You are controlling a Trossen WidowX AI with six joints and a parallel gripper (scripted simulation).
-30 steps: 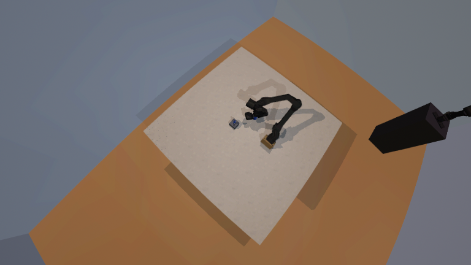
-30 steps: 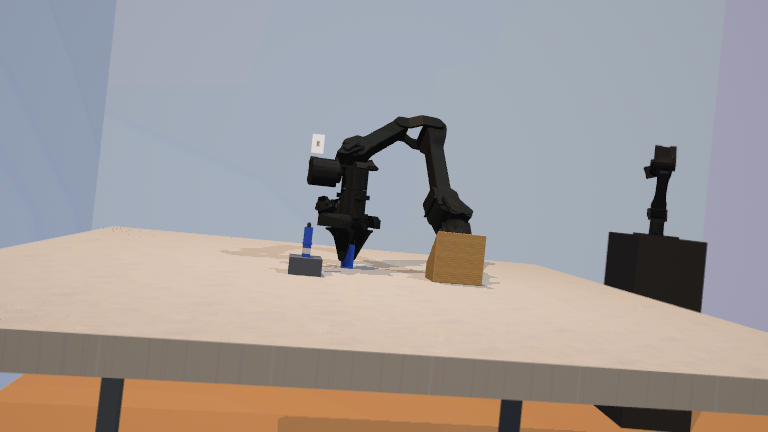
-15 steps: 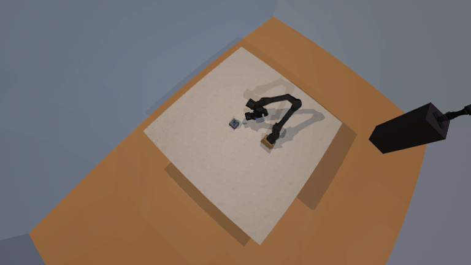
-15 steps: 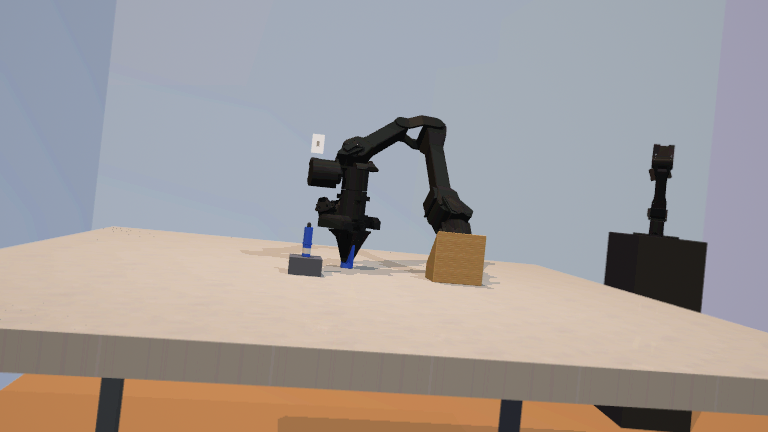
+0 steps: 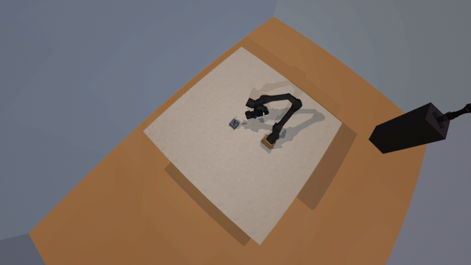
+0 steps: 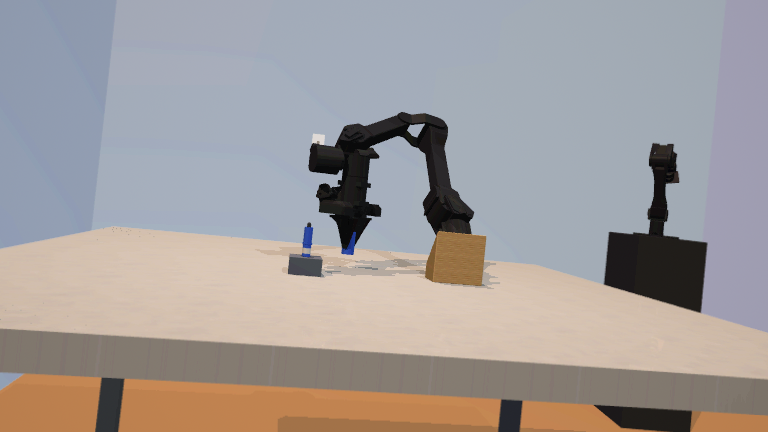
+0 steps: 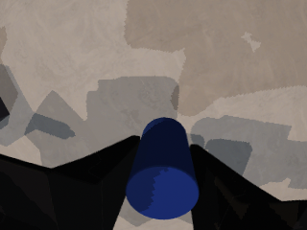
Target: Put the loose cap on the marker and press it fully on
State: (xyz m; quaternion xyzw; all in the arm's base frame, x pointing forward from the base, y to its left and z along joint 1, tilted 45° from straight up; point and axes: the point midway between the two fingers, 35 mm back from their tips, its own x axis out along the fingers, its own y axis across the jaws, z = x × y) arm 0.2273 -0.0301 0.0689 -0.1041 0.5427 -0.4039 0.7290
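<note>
Now: gripper tip 8 cm short of the dark grey holder block, 17 cm to the right of it and 3 cm above it. Also, from my gripper tip: blue cap (1 cm above).
</note>
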